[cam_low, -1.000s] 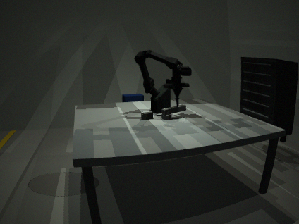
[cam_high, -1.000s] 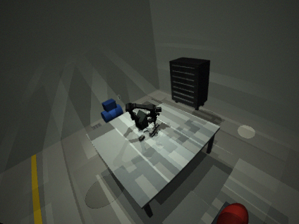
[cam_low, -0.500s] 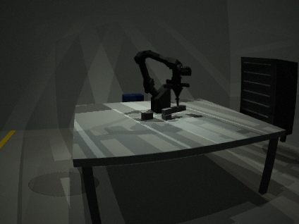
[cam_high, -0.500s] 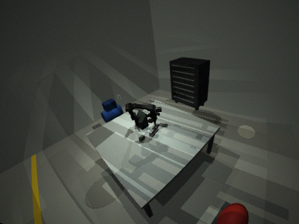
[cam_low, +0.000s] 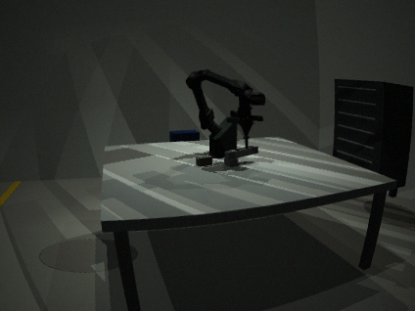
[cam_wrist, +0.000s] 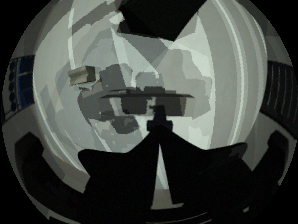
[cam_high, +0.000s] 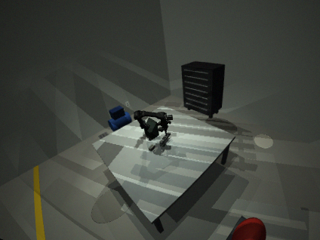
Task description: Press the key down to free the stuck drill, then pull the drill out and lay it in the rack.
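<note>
The drill lies 1 cm ahead of my gripper tip, 5 cm to the right of it and 8 cm below it. The rest, counted from my gripper tip: small dark block 2 cm behind, 21 cm to the right, 12 cm below.
</note>
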